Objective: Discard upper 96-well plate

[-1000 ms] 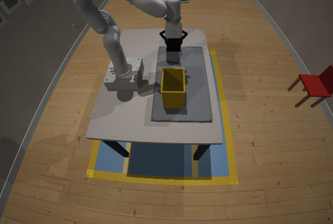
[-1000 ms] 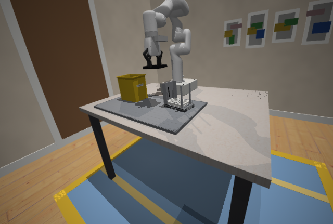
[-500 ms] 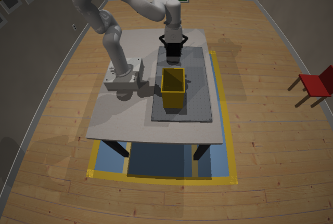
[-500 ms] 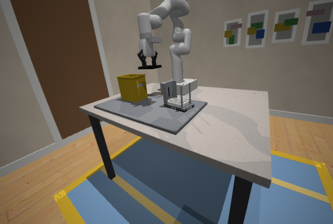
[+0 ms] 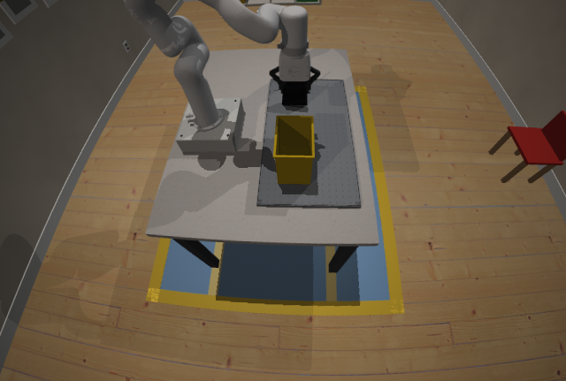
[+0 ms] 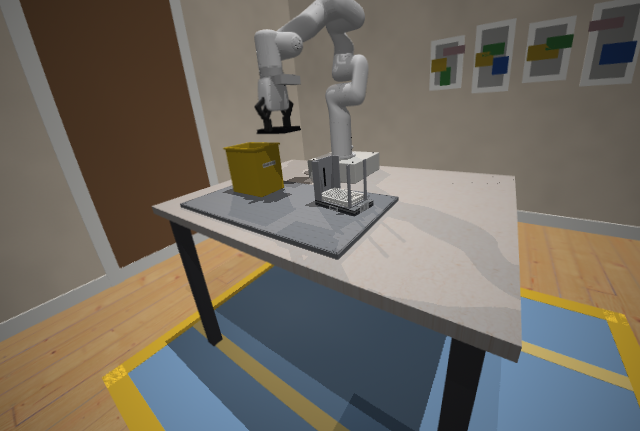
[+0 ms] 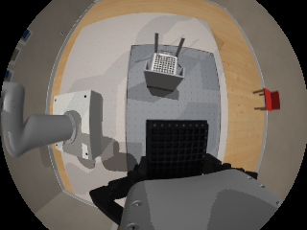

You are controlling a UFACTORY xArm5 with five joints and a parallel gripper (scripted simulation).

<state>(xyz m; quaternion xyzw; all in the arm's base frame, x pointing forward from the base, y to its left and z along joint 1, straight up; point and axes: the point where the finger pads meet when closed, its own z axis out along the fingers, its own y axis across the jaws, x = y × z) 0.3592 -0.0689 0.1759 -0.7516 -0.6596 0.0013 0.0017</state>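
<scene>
Right now the yellow plastics bin W1 is 2 cm behind my hand, 16 cm to the right of it and 16 cm below it. The rest, counted from my hand: white well plate 3 cm ahead, 23 cm to the left, 22 cm below; dark 96-well plate 1 cm below.
</scene>
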